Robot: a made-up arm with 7 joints.
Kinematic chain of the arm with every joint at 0, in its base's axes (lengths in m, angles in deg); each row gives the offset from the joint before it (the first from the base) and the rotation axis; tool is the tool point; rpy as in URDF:
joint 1: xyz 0 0 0.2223 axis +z
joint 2: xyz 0 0 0 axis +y
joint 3: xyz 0 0 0.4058 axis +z
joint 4: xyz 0.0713 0 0 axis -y
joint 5: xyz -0.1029 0 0.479 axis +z
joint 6: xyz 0 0 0 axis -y
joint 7: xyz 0.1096 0 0 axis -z
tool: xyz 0 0 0 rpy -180 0 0
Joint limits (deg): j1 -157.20..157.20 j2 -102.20..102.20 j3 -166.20..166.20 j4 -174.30..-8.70 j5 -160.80..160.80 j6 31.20..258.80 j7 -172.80..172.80
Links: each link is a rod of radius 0.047 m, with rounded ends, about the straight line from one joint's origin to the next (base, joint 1, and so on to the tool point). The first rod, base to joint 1, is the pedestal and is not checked.
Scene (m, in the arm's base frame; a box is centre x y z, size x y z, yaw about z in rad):
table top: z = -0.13
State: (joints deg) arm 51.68 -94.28 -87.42 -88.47 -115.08 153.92 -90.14
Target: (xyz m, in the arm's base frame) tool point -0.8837 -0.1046 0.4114
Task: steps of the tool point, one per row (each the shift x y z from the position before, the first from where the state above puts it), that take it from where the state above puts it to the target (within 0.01 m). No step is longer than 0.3 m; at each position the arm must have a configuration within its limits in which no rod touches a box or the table.
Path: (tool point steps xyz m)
1: -0.2562 -0.0425 0.0364
2: -0.2656 0.0502 0.0311
3: -0.2402 0.1422 0.0236
4: -0.1831 0.2210 0.0144
5: -0.1003 0.2747 0.0038

